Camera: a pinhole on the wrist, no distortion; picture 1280 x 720 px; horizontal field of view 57.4 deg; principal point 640.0 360.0 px. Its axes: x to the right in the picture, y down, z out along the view. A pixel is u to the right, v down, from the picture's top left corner.
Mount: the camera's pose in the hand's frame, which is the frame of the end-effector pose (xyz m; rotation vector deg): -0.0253 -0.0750 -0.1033 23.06 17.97 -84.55
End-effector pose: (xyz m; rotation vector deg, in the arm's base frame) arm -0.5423 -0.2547 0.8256 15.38 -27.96 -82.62
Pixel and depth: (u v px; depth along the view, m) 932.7 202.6 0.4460
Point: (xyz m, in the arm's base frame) -0.9931 -0.1798 0.8485
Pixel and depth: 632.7 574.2 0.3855
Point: -0.8699 -0.2850 0.9352
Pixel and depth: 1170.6 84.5 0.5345
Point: -1.1446 -0.1388 0.7801
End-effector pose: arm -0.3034 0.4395 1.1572 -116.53 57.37 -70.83
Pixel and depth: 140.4 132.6 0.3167
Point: -0.0932 0.6029 1.0783
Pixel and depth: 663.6 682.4 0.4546
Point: 0.0857 0.5549 1.2797
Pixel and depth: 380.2 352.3 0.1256
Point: -0.2612 0.5288 1.2126
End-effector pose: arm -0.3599 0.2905 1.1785 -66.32 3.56 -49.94
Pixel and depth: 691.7 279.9 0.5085
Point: -0.4394 0.5615 1.5607
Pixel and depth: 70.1 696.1 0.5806
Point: -0.0788 0.6467 1.5163
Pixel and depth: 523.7 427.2 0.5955
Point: -0.3226 0.6204 1.6045
